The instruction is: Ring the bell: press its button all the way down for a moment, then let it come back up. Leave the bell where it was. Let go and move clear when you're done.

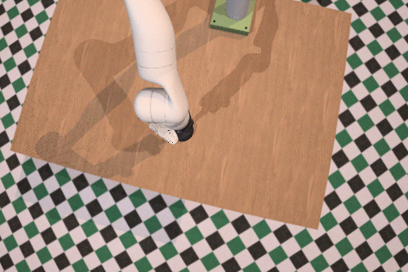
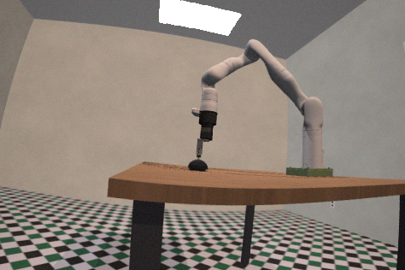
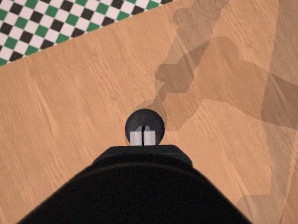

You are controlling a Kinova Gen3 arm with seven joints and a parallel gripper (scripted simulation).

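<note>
The bell button lies 3 cm below my hand. Also, from my hand: bell: 5 cm below.
</note>
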